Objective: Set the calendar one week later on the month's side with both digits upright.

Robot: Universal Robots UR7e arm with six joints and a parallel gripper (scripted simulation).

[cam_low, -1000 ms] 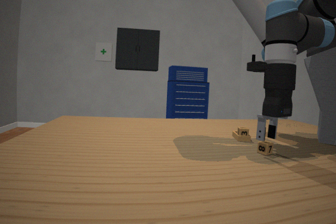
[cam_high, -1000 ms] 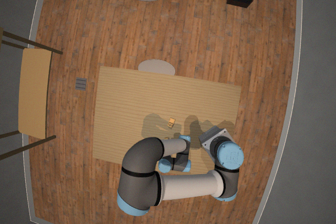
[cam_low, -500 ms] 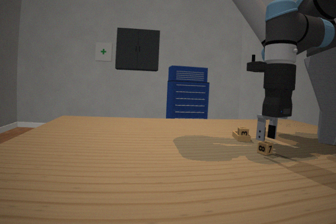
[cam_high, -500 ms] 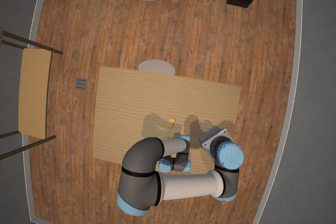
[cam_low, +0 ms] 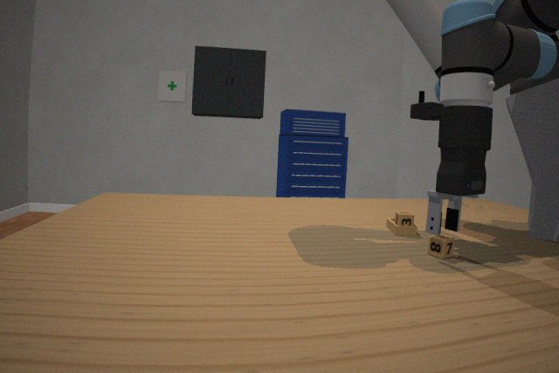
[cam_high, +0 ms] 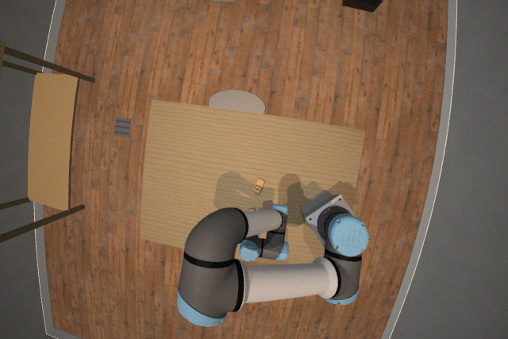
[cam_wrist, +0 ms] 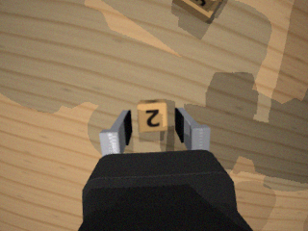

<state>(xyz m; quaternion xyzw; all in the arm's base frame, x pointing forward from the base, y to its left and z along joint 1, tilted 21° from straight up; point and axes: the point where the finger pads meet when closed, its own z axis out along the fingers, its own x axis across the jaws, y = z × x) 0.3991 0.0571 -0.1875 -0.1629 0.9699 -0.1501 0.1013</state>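
Now: hand 4 cm above the wooden date cube. Round my hand: wooden calendar tray 2 cm behind, 15 cm to the right, 5 cm below.
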